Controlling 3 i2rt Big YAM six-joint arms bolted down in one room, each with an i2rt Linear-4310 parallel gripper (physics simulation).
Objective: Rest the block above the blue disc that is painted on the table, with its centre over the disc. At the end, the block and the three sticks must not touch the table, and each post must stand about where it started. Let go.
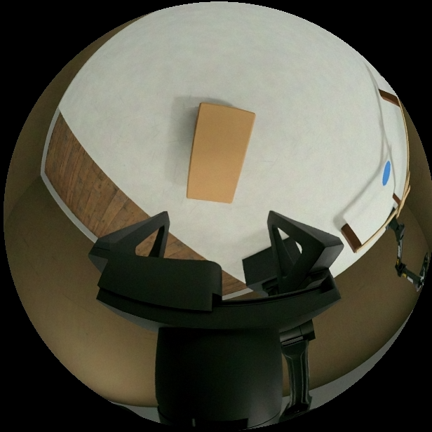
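Note:
A tan block [221, 152] lies on the pale table [310, 100], ahead of my arm1 gripper. The arm1 gripper [218, 214] is open, with the near end of the block just beyond its fingertips and nothing between them. The blue disc [386, 173] shows far to the right on the table. Brown posts [351, 237] [389, 97] show near the right edge, and part of another shows between them. Thin light sticks [407, 187] run along the far right edge; their ends and contacts are too small to tell. Which other arm shows at the right is unclear.
Another dark arm [400, 269] stands at the right edge, beyond the posts and sticks; its finger state is too small to tell. A brown wooden strip [95, 192] runs along the left side of the table. Brown floor [75, 325] shows around the table.

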